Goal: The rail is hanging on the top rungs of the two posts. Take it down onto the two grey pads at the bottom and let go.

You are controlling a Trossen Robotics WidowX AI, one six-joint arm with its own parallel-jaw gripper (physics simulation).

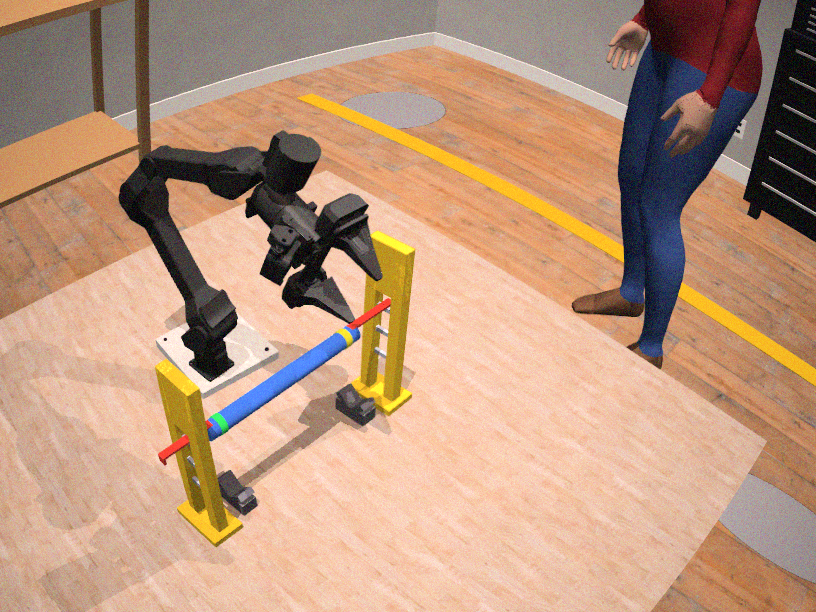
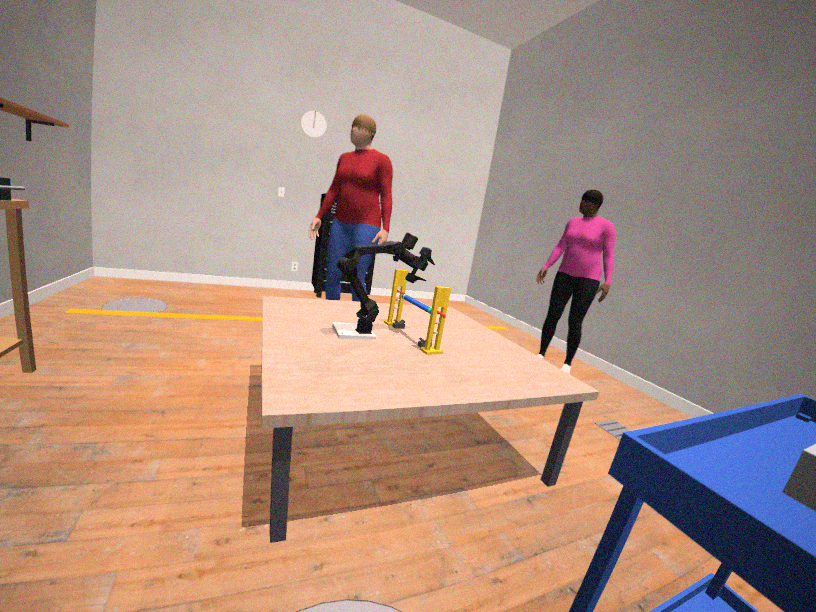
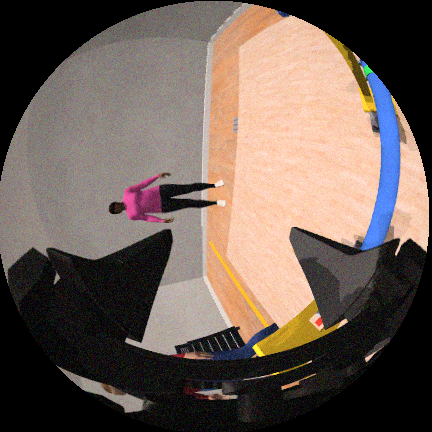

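Seen in the pictures: gripper, between the fingertips: (image 1: 365, 301) (image 2: 430, 272) (image 3: 233, 234); arm's base, origin of its link: (image 1: 211, 364) (image 2: 363, 331).
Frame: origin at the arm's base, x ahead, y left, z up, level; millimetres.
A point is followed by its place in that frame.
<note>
The rail (image 1: 283, 385) @(z 164, x 253, y -64 mm) (image 2: 416, 303) @(z 162, x 228, y -64 mm) (image 3: 391, 145) is a blue bar with a green band, a yellow band and red end arms. It hangs roughly level, its arms passing through the near yellow post (image 1: 177, 391) @(z 273, x 251, y -245 mm) (image 2: 441, 299) @(z 230, x 234, y -245 mm) and the far yellow post (image 1: 390, 263) @(z 255, x 259, y 154 mm) (image 2: 398, 279) @(z 233, x 233, y 154 mm) (image 3: 287, 332) @(z 237, x 272, y 154 mm) high in their slots. Lower silver rungs show beneath. Two dark grey pads (image 1: 355, 403) @(z 7, x 250, y 101 mm) (image 1: 237, 494) @(z 17, x 254, y -181 mm) (image 2: 398, 324) @(z 4, x 238, y 90 mm) (image 2: 422, 343) @(z 4, x 217, y -185 mm) lie at the posts' feet. My gripper (image 1: 366, 299) @(z 304, x 329, y 11 mm) (image 2: 429, 271) @(z 304, x 329, y 11 mm) (image 3: 233, 234) @(z 304, x 329, y 11 mm) is open and empty, tilted, above the rail near its yellow-banded end.
The arm's white base plate (image 1: 253, 347) @(z 1, x 25, y 86 mm) (image 2: 346, 331) @(z 2, x -84, y 3 mm) sits on the wooden table (image 1: 527, 461) @(z -17, x 530, y 195 mm) (image 2: 369, 378) @(z -17, x -155, y -432 mm) behind the rail. A person in red (image 1: 698, 59) (image 2: 361, 191) stands beyond the table, and a person in pink (image 2: 586, 247) (image 3: 142, 200) farther off. A blue cart (image 2: 698, 507) stands at the right.
</note>
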